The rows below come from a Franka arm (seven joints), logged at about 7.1 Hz.
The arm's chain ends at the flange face. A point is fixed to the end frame.
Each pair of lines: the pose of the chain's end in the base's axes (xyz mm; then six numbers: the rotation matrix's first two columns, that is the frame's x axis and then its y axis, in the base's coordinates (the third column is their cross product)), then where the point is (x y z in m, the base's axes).
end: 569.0 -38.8 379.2 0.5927 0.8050 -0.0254 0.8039 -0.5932 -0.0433
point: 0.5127 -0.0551 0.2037
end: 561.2 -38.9 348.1 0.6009 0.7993 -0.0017 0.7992 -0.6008 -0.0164
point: 0.5111 -0.0541 0.1707
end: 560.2 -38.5 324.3 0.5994 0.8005 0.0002 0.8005 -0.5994 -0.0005
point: 0.5126 -0.0553 0.1463
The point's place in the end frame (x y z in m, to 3 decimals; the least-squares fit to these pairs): -0.042 -0.028 0.178
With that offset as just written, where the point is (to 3 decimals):
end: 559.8 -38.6 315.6 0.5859 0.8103 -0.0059 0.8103 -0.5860 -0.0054
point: 0.511 -0.057 0.138
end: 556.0 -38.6 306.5 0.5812 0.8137 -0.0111 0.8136 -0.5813 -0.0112
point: 0.506 -0.057 0.129
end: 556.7 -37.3 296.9 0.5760 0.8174 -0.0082 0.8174 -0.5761 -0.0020
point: 0.508 -0.056 0.119
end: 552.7 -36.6 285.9 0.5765 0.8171 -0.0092 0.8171 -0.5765 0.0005
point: 0.505 -0.056 0.108
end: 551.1 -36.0 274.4 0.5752 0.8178 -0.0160 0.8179 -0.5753 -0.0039
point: 0.502 -0.056 0.097
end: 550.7 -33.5 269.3 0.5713 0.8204 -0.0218 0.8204 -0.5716 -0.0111
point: 0.500 -0.054 0.093
